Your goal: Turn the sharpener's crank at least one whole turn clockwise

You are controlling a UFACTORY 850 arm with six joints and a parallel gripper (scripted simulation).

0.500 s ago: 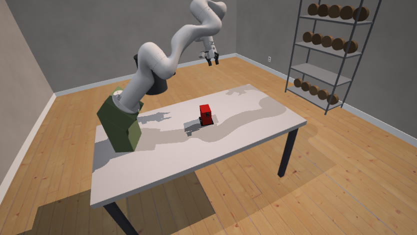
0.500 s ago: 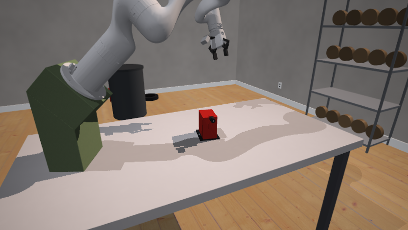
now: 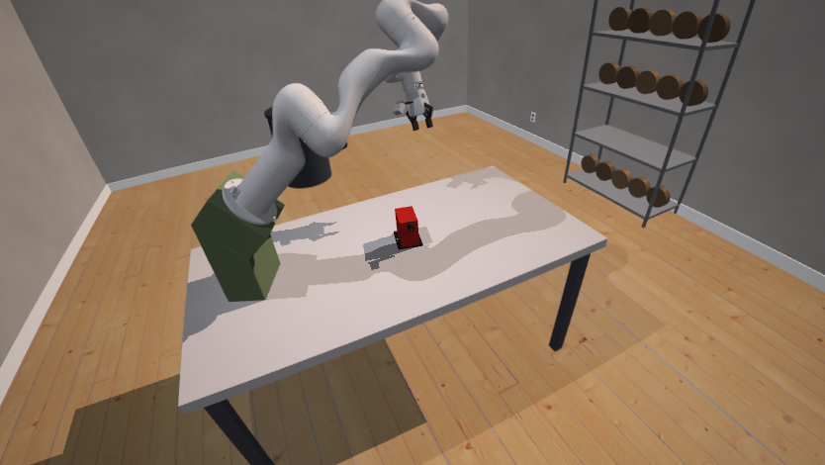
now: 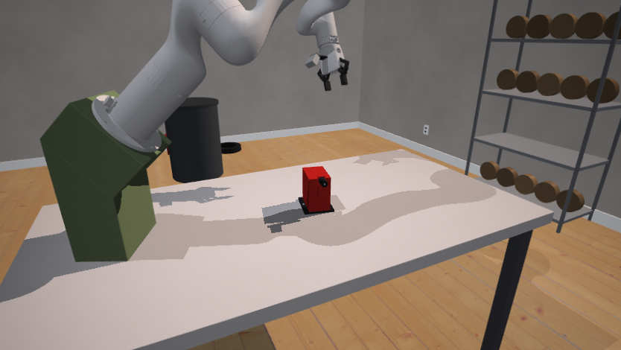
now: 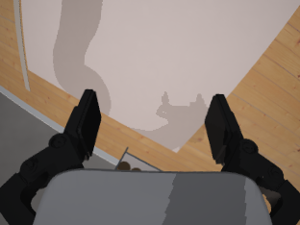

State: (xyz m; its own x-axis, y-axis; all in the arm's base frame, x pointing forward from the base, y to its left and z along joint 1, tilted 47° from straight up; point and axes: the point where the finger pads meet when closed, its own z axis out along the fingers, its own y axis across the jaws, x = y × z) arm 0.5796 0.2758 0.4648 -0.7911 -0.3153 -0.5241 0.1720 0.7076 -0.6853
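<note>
Now: hand 31 cm past the black crank knob, 27 cm to the left of it and 25 cm above it. From my hand the other things lie so: crank 31 cm behind, 26 cm to the right, 26 cm below.
</note>
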